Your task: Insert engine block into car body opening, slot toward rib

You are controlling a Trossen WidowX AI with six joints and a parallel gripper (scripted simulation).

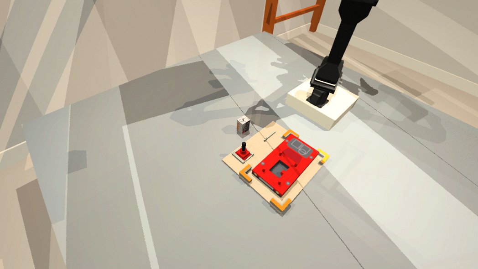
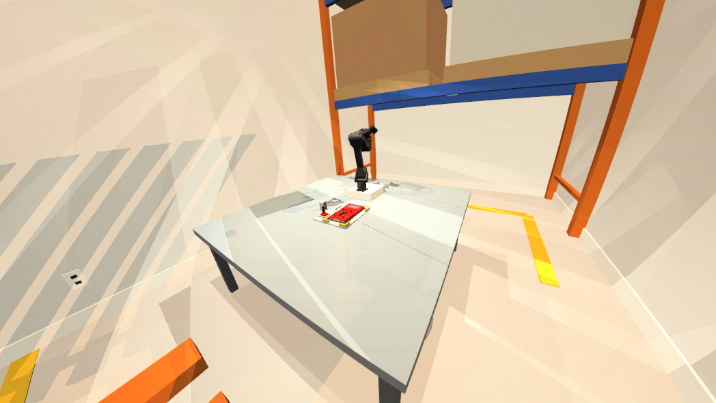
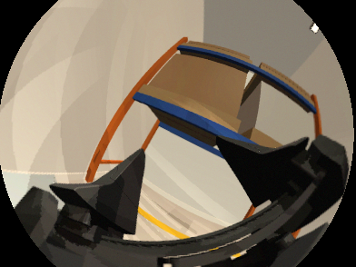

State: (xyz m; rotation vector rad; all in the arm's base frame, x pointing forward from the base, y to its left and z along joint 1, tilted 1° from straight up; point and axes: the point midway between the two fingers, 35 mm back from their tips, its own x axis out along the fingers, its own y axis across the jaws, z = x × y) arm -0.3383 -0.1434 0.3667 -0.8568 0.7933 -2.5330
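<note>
The engine block is 640 mm ahead of my gripper tip, 410 mm below it and 50 mm to the left of it.
</note>
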